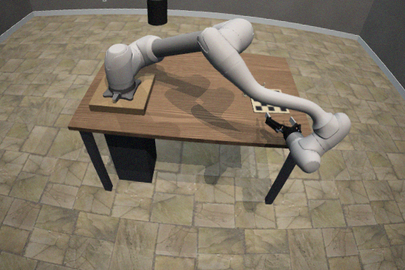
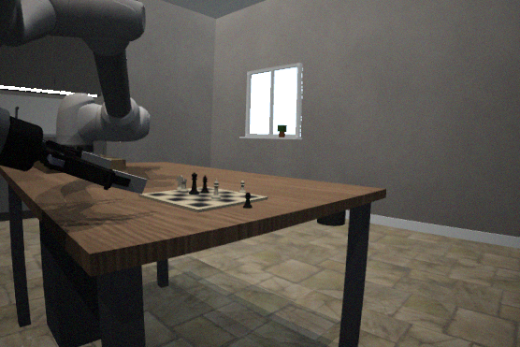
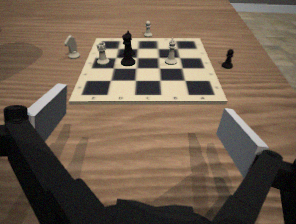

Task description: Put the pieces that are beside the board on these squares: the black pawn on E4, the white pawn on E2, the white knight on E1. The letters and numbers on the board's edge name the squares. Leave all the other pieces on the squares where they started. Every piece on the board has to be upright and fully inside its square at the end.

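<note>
My gripper is now 11 cm short of the black pawn, 23 cm to the right of it and 5 cm above it. Also, from my hand: white knight: 17 cm behind, 22 cm to the left, 5 cm below; chessboard: 3 cm behind, 21 cm to the left, 7 cm below; pale pawn: 1 cm ahead, 22 cm to the left, 4 cm below.
</note>
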